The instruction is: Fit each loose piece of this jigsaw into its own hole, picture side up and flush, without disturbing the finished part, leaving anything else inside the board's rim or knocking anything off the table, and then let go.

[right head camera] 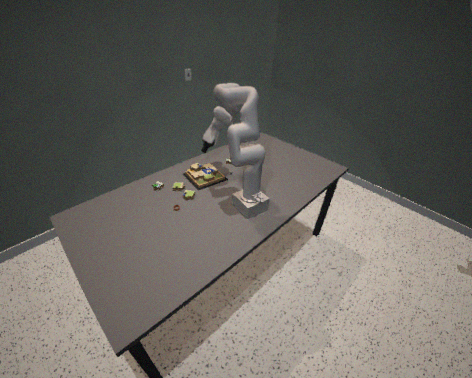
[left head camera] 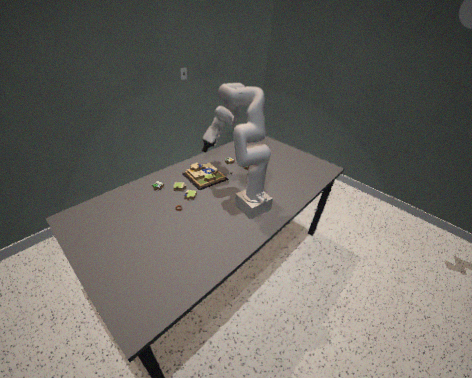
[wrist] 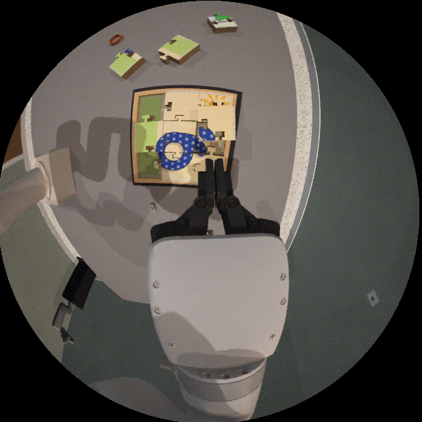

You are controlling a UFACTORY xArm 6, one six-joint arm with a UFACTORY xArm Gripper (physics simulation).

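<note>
My gripper (left head camera: pixel 204 149) (right head camera: pixel 204 149) (wrist: pixel 212 167) is shut and empty, raised above the table beyond the board's far side. The jigsaw board (wrist: pixel 134 117) holds a blue dotted picture and a light green piece (wrist: pixel 146 136) at its left in the wrist view. A cream and blue piece (left head camera: pixel 196 166) (right head camera: pixel 196 166) (wrist: pixel 218 119) sits raised on the board, overlapping the sun piece (wrist: pixel 209 100) and the rim. Dark green recesses show above and below the light green piece. Loose on the table are two green pieces (left head camera: pixel 190 194) (left head camera: pixel 179 186) (wrist: pixel 127 65) (wrist: pixel 181 48) and a green-white piece (left head camera: pixel 158 185) (right head camera: pixel 158 185) (wrist: pixel 222 24).
A red-brown ring (left head camera: pixel 178 207) (right head camera: pixel 176 207) (wrist: pixel 116 39) lies near the loose green pieces. Another piece (left head camera: pixel 229 160) (right head camera: pixel 228 161) lies beyond the board, near the arm. A tiny grey item (wrist: pixel 153 206) lies beside the board. The arm's base (left head camera: pixel 254 204) stands near the table edge.
</note>
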